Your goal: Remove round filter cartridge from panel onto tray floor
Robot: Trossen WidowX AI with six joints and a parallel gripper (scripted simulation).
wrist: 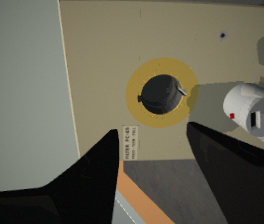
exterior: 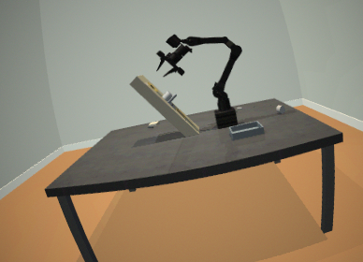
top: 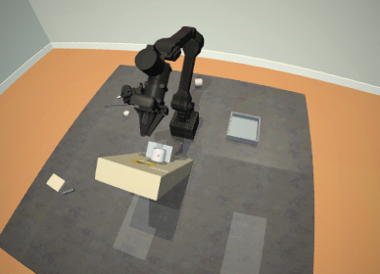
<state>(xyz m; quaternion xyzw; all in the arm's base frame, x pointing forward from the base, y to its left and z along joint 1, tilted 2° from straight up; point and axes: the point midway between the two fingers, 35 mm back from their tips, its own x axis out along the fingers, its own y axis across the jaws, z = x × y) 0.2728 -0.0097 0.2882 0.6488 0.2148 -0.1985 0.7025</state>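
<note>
My gripper tip is now 130 mm above the round grey filter cartridge, 20 mm past it and 10 mm to the right of it. Also, from my gripper tip: grey tray 370 mm behind, 330 mm below, 290 mm to the left; then cream block 500 mm to the right, 340 mm below, 160 mm ahead.
</note>
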